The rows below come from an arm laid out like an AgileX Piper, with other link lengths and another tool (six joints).
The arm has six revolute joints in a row. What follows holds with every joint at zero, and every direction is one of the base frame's.
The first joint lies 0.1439 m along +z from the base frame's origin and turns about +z.
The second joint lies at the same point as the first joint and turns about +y.
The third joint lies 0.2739 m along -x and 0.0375 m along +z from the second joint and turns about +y.
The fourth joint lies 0.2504 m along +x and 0.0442 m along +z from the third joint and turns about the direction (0.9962, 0, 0.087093).
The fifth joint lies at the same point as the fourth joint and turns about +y.
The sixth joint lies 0.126 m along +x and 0.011 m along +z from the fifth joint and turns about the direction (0.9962, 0, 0.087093).
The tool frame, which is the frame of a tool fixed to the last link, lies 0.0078 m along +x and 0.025 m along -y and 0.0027 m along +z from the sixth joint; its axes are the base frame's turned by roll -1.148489, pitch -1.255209 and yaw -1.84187 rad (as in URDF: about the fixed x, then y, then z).
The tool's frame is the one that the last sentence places.
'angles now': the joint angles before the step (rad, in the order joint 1, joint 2, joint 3, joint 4, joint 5, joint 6). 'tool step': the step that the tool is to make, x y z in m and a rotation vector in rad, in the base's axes. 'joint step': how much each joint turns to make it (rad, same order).
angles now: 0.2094 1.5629 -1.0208 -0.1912 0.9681 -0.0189
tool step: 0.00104 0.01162 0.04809 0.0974 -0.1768 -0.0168
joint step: 0.0177 -0.1157 -0.0531 0.0544 -0.0228 0.0189
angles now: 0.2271 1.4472 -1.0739 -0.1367 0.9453 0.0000
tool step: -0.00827 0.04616 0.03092 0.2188 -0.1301 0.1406
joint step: 0.0706 -0.0919 -0.0099 0.2416 -0.0826 -0.1377
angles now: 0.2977 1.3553 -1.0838 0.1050 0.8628 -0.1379
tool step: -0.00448 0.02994 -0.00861 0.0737 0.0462 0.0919
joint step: 0.0572 0.0282 -0.0003 0.1200 0.0007 -0.0674
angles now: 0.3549 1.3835 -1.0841 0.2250 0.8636 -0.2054
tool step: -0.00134 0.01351 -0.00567 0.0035 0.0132 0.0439
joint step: 0.0378 0.0204 0.0000 0.0149 -0.0073 -0.0128
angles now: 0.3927 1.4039 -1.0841 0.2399 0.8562 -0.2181
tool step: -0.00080 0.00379 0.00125 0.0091 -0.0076 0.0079
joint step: 0.0108 -0.0021 0.0000 0.0064 -0.0085 -0.0007
